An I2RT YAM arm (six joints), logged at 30 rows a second.
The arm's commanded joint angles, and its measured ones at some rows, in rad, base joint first. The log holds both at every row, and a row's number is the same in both.
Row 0, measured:
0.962, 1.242, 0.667, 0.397, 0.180, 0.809
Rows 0 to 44, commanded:
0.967, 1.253, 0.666, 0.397, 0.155, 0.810
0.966, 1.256, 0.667, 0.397, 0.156, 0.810
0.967, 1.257, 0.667, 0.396, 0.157, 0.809
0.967, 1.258, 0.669, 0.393, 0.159, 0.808
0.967, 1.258, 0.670, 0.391, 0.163, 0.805
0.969, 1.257, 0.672, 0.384, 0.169, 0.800
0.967, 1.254, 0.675, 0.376, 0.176, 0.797
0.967, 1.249, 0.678, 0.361, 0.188, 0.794
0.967, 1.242, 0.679, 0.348, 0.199, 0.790
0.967, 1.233, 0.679, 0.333, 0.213, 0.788
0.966, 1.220, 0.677, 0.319, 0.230, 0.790
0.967, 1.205, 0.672, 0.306, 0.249, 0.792
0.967, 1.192, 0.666, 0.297, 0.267, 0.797
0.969, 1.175, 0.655, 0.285, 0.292, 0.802
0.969, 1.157, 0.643, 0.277, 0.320, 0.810
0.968, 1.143, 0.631, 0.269, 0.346, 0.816
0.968, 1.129, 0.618, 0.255, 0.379, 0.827
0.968, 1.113, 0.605, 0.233, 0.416, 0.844
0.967, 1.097, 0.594, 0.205, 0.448, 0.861
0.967, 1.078, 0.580, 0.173, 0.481, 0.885
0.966, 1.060, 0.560, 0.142, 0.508, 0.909
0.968, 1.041, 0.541, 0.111, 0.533, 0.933
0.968, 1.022, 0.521, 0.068, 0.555, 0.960
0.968, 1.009, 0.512, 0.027, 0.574, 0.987
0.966, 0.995, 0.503, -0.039, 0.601, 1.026
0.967, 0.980, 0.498, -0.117, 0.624, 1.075
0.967, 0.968, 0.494, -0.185, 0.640, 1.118
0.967, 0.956, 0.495, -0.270, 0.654, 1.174
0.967, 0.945, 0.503, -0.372, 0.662, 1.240
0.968, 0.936, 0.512, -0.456, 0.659, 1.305
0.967, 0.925, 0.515, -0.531, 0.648, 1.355
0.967, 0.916, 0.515, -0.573, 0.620, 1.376
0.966, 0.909, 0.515, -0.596, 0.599, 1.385
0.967, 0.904, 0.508, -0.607, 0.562, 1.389
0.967, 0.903, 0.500, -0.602, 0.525, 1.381
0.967, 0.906, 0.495, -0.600, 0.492, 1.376
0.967, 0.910, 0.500, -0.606, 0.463, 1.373
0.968, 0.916, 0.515, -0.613, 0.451, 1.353
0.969, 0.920, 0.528, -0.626, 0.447, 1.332
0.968, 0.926, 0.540, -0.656, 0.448, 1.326
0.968, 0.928, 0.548, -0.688, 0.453, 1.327
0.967, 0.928, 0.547, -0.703, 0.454, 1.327
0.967, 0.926, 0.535, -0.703, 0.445, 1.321
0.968, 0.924, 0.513, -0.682, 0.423, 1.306
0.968, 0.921, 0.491, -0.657, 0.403, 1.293
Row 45, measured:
0.967, 0.923, 0.526, -0.626, 0.447, 1.320
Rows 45 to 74, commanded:
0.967, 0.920, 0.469, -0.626, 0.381, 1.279
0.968, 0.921, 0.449, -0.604, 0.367, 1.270
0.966, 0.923, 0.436, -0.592, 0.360, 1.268
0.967, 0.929, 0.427, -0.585, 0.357, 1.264
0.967, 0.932, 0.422, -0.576, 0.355, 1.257
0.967, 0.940, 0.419, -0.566, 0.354, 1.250
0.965, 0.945, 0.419, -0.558, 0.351, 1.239
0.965, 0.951, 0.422, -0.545, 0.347, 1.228
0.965, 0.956, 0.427, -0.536, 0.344, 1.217
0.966, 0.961, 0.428, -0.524, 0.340, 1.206
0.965, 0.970, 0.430, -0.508, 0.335, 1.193
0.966, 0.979, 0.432, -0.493, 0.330, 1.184
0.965, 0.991, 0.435, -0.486, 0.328, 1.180
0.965, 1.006, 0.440, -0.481, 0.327, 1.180
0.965, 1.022, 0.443, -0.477, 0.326, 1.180
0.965, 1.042, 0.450, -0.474, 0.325, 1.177
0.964, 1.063, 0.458, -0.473, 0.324, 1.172
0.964, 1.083, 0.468, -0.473, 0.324, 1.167
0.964, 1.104, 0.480, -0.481, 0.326, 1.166
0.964, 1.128, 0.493, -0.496, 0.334, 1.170
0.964, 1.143, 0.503, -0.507, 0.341, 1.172
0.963, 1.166, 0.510, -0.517, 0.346, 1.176
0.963, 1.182, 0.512, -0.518, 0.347, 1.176
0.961, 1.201, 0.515, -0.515, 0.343, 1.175
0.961, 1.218, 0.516, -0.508, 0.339, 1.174
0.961, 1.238, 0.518, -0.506, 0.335, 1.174
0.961, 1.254, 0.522, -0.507, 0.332, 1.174
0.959, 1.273, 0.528, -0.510, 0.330, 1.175
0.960, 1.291, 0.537, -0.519, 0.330, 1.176
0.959, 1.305, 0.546, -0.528, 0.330, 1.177
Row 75, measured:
0.960, 1.278, 0.532, -0.503, 0.321, 1.174
